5 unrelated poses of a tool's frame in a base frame.
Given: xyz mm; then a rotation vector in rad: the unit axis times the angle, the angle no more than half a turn.
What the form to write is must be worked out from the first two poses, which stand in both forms.
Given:
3 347 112 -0.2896 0.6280 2.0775
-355 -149 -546 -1.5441 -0.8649 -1.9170
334 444 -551 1.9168 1.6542 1.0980
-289 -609 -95 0.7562 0.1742 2.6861
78 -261 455 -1.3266 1.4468 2.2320
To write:
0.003 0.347 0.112 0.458 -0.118 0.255 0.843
-0.355 -0.149 -0.546 0.263 -0.571 -0.320 -0.709
0.334 0.444 -0.551 0.190 0.682 0.589 0.391
-0.289 -0.609 -0.095 0.172 0.266 0.061 0.946
0.078 -0.261 0.455 0.085 -0.445 0.485 0.748

